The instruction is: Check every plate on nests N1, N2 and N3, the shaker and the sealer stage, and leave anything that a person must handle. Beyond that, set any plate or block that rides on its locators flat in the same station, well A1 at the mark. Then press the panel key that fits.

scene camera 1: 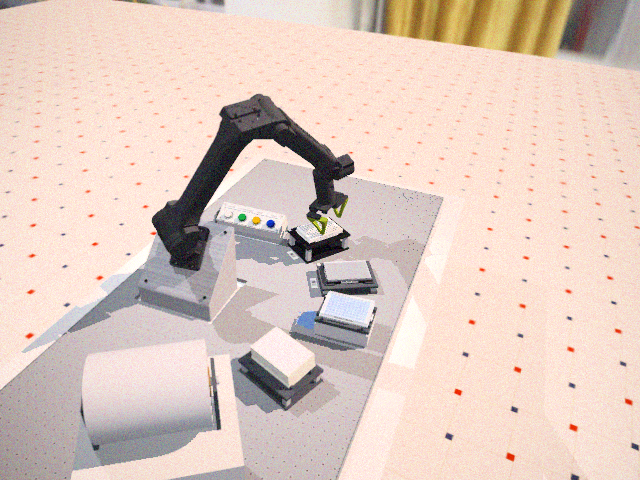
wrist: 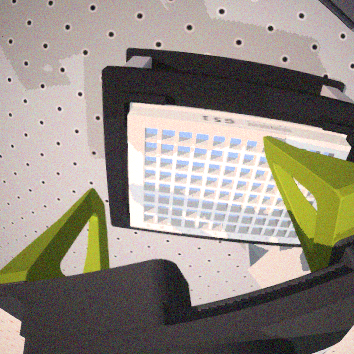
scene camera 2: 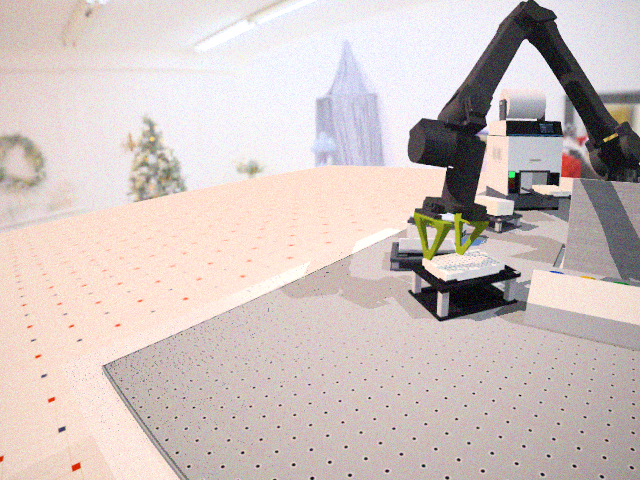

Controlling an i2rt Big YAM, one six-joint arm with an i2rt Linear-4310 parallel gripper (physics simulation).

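My gripper [scene camera 1: 331, 224] [scene camera 2: 444, 256] [wrist: 178, 171] is open and empty, low over a white well plate [scene camera 1: 306, 233] [scene camera 2: 465, 266] [wrist: 200, 175]. One fingertip overlaps the plate in the wrist view; the other is outside its left side. The plate sits on a raised black nest [scene camera 1: 339, 237] [wrist: 116, 150]; I cannot tell whether it is fully flat. Its G51 label appears upside down. A grey-topped plate [scene camera 1: 348, 270] is on a dark low station. A blue-welled plate [scene camera 1: 346, 308] is on a station with a blue pad. A white block [scene camera 1: 283, 355] is on another dark nest [scene camera 1: 268, 384].
The panel [scene camera 1: 253, 230] [scene camera 2: 578, 304] beside the black nest has white, green, yellow and blue keys. A white machine [scene camera 2: 532, 147] with a large roll [scene camera 1: 147, 392] [scene camera 2: 523, 103] stands at the other end. The arm's grey base [scene camera 1: 188, 279] stands between them.
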